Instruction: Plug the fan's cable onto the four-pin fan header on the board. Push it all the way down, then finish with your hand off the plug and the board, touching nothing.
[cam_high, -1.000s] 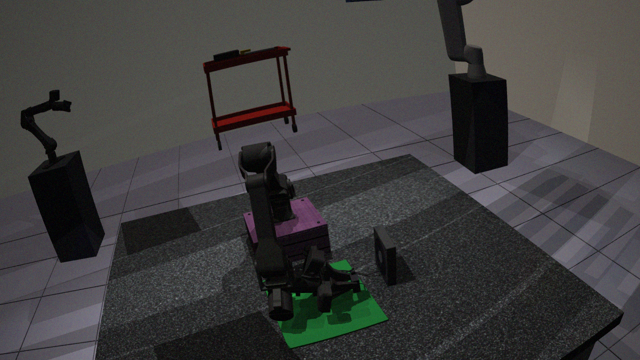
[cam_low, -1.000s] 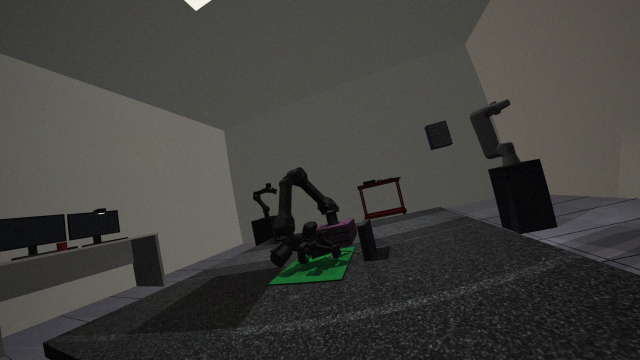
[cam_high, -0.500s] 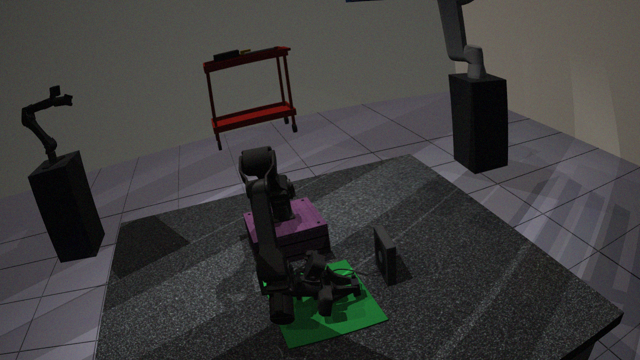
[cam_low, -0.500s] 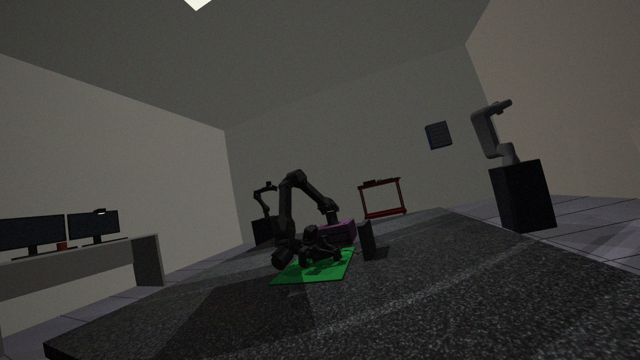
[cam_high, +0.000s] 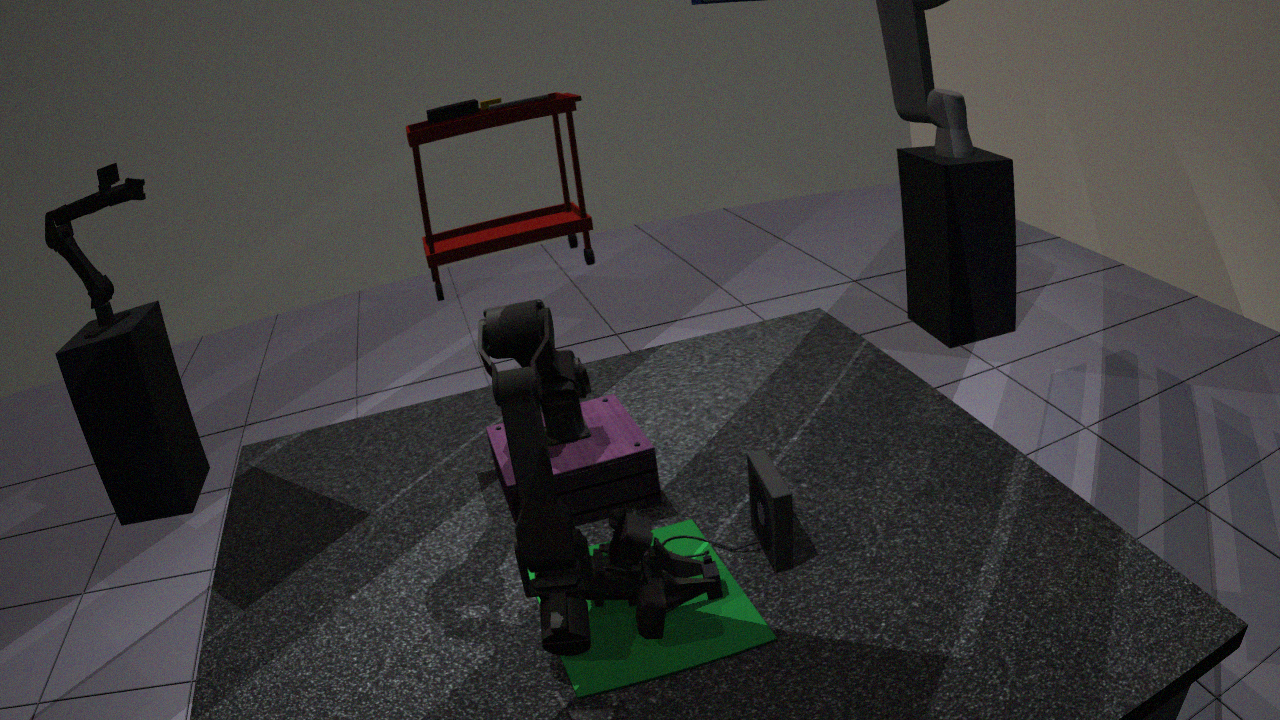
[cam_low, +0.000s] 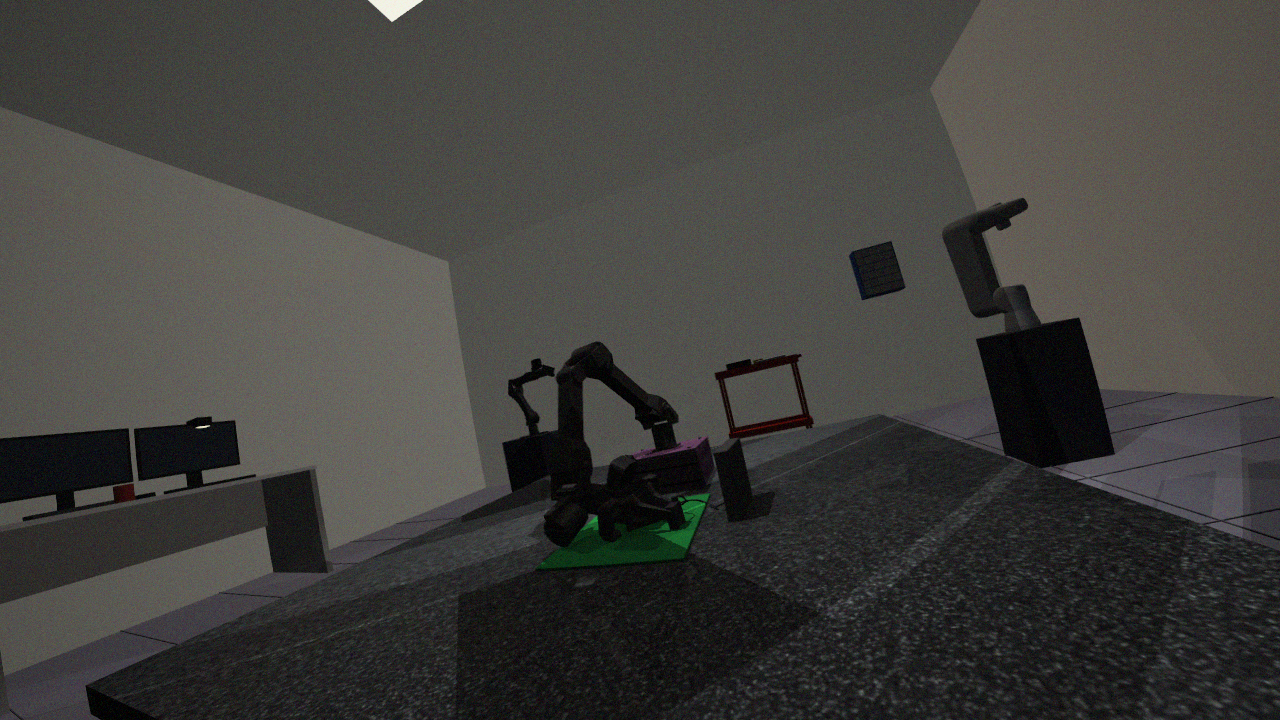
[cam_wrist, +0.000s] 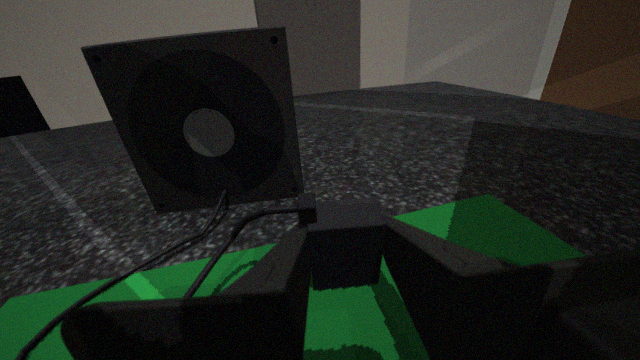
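Now: gripper tip 1 cm above the dark fan plug. From my gripper tip the other things lie so: white four-pin header (7 cm behind, 4 cm to the right, 3 cm below); then black fan (7 cm behind, 9 cm to the left, 3 cm above); then green board (2 cm behind, 9 cm to the right, 5 cm below).
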